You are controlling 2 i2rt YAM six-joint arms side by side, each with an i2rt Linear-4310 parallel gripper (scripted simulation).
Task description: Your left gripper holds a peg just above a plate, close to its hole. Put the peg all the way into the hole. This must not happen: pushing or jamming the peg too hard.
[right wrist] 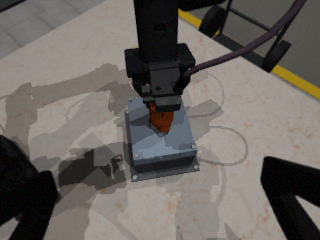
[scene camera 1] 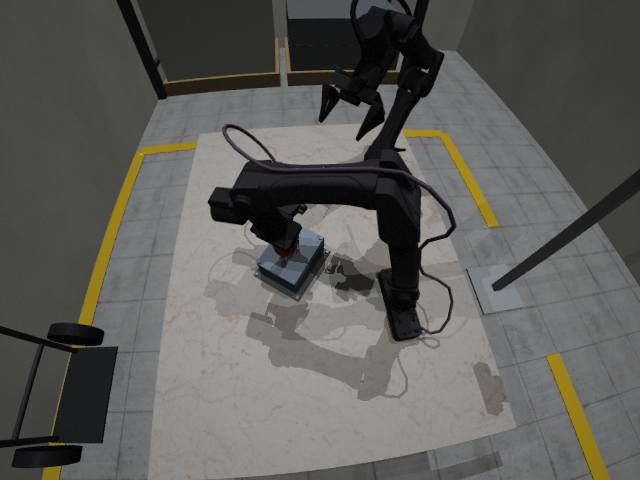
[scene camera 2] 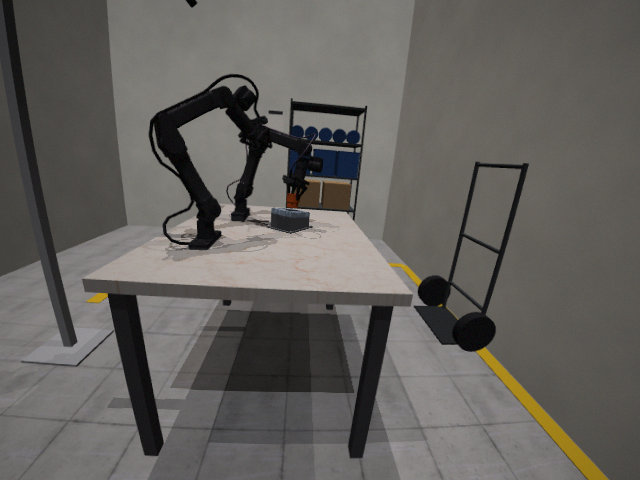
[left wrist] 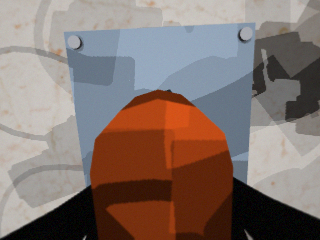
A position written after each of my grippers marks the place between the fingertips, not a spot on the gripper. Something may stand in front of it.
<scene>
I see my left gripper (scene camera 1: 286, 241), my right gripper (scene camera 1: 337, 130), an orange peg (left wrist: 160, 161) and a blue-grey plate (scene camera 1: 292, 267).
My left gripper shows as well in the right wrist view (right wrist: 160, 104) and in the left wrist view (left wrist: 162, 183). My right gripper shows as well in the right wrist view (right wrist: 158, 175). The blue-grey plate is seen too in the right wrist view (right wrist: 152, 146) and in the left wrist view (left wrist: 209, 65).
</scene>
